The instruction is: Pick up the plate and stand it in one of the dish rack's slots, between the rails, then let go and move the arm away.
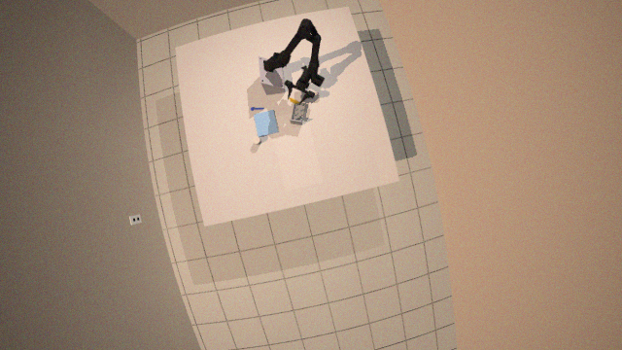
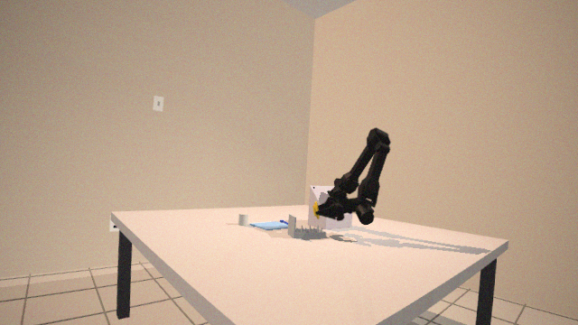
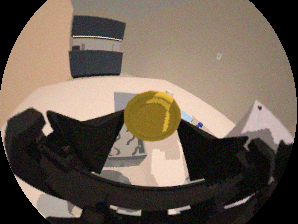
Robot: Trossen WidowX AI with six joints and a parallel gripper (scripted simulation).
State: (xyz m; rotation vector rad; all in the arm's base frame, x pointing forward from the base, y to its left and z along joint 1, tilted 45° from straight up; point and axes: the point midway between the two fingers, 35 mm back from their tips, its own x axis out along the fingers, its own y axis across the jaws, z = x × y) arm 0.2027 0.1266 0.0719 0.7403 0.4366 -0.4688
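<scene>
Right now my gripper tip is 7 cm above the grey dish rack, 5 cm short of it and 2 cm to the right of it. From my gripper tip the other things lie so: light blue mat: 19 cm to the right, 9 cm below, 8 cm ahead; blue spoon: 25 cm to the right, 9 cm below, 3 cm behind; yellow plate: 1 cm behind.
</scene>
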